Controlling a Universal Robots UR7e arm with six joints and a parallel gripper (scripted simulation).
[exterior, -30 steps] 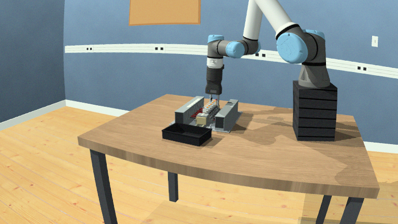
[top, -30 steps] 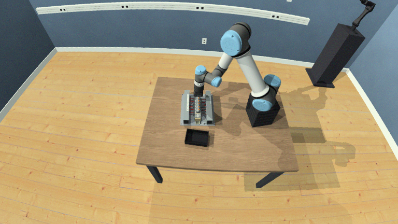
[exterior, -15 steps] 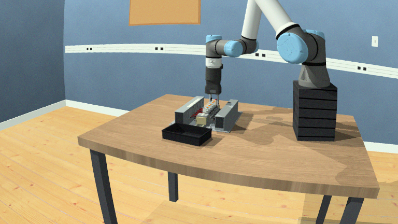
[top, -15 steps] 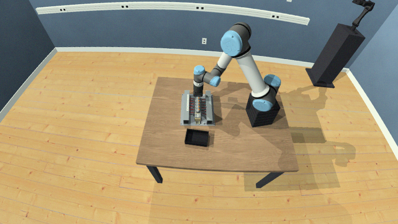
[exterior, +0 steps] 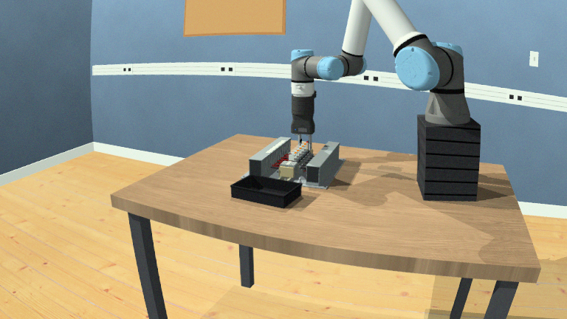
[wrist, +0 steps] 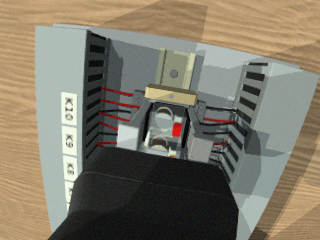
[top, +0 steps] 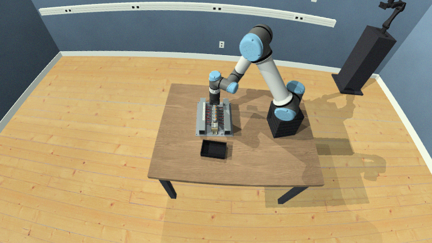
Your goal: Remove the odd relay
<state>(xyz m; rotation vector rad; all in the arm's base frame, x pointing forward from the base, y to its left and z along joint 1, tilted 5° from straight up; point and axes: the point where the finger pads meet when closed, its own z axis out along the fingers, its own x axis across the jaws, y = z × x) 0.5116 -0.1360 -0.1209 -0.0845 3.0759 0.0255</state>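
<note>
Now: the relay 10 mm below my hand. Round my hand: relay panel: 90 mm to the left, 30 mm below, 10 mm behind; then black parts tray: 360 mm to the left, 40 mm below, 10 mm behind.
</note>
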